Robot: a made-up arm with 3 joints.
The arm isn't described. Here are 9 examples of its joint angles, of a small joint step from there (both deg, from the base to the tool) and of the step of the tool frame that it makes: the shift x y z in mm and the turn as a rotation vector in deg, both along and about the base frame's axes.
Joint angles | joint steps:
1: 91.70 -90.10 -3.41 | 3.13 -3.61 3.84
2: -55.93 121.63 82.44 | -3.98 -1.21 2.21
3: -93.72 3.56 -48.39 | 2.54 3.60 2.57
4: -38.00 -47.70 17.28 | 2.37 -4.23 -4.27
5: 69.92 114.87 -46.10 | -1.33 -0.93 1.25
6: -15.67 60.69 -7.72 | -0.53 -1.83 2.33
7: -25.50 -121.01 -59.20 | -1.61 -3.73 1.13
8: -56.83 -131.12 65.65 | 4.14 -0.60 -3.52
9: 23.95 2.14 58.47 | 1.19 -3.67 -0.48
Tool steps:
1: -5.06 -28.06 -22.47 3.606 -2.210 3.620
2: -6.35 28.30 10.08 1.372 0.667 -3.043
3: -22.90 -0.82 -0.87 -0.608 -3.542 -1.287
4: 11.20 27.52 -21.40 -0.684 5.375 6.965
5: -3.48 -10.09 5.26 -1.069 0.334 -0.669
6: 0.48 5.88 10.92 -0.406 2.160 -1.177
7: -10.68 -10.50 -20.55 -2.817 0.933 0.296
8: -14.66 6.75 -1.75 1.148 3.411 2.846
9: -2.87 27.09 3.04 -3.099 -1.020 3.179
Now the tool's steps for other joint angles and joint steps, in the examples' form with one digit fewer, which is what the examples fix.
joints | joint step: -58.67 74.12 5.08 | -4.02 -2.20 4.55
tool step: -8.8 35.3 16.2 3.00 2.14 -5.31
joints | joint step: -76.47 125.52 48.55 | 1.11 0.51 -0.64
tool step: 0.1 -7.6 -3.3 -0.40 -0.17 0.75
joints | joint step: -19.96 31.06 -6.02 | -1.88 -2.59 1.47
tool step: -2.0 14.4 10.4 -1.82 1.72 -2.11
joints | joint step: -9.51 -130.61 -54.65 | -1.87 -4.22 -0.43
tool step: -10.1 -18.2 -22.0 -3.93 1.66 -0.24
